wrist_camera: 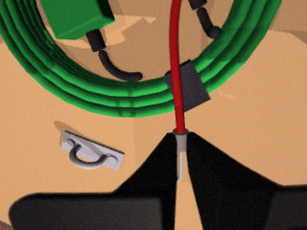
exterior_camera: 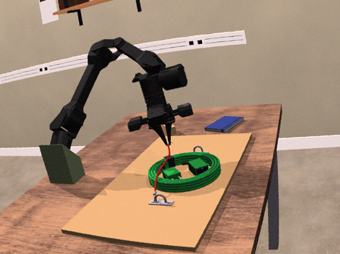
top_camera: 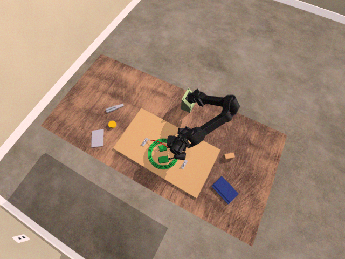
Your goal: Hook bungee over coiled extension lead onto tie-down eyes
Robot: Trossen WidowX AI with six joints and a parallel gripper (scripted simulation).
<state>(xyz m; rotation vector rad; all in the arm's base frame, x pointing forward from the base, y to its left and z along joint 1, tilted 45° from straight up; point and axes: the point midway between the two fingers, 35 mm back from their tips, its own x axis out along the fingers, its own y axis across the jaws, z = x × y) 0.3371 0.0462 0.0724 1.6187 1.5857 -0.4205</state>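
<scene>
My hand is 7 cm short of the extension lead, 8 cm to the left of it and 8 cm above it. Also, from my hand: wooden block (10 cm behind, 30 cm to the left, 9 cm below); yellow disc (4 cm ahead, 50 cm to the right, 9 cm below); grey tool (9 cm behind, 55 cm to the right, 10 cm below).
</scene>
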